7 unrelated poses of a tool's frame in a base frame.
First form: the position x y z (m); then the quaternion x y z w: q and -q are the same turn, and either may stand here.
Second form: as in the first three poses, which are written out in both.
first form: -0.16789 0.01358 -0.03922 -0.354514 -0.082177 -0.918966 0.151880
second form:
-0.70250 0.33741 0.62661 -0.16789
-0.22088 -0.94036 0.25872 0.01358
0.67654 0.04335 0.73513 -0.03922
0 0 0 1

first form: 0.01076 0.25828 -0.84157 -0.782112 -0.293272 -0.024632 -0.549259
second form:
0.82677 0.43168 0.36069 0.01076
0.48580 -0.22461 -0.84472 0.25828
-0.28363 0.87361 -0.39542 -0.84157
0 0 0 1

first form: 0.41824 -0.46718 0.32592 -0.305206 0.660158 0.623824 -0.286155
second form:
-0.64993 -0.04595 -0.75860 0.41824
-0.75999 0.03539 0.64897 -0.46718
-0.00297 0.99832 -0.05792 0.32592
0 0 0 1

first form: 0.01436 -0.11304 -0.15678 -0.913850 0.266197 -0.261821 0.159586
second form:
0.72118 -0.40296 0.56349 0.01436
-0.57009 -0.80734 0.15228 -0.11304
0.39357 -0.43107 -0.81196 -0.15678
0 0 0 1

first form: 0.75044 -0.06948 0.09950 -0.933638 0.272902 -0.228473 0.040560
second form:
0.74665 -0.49105 0.44876 0.75044
-0.52812 -0.84776 -0.04896 -0.06948
0.40448 -0.20044 -0.89231 0.09950
0 0 0 1

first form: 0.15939 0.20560 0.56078 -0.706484 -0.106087 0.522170 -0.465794
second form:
0.43217 0.63635 -0.63898 0.15939
-0.33655 -0.54356 -0.76894 0.20560
-0.83664 0.54736 -0.02075 0.56078
0 0 0 1

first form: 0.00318 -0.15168 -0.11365 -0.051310 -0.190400 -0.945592 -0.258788
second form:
-0.86079 -0.46988 0.19558 0.00318
0.50895 -0.79355 0.33352 -0.15168
-0.00151 0.38664 0.92223 -0.11365
0 0 0 1

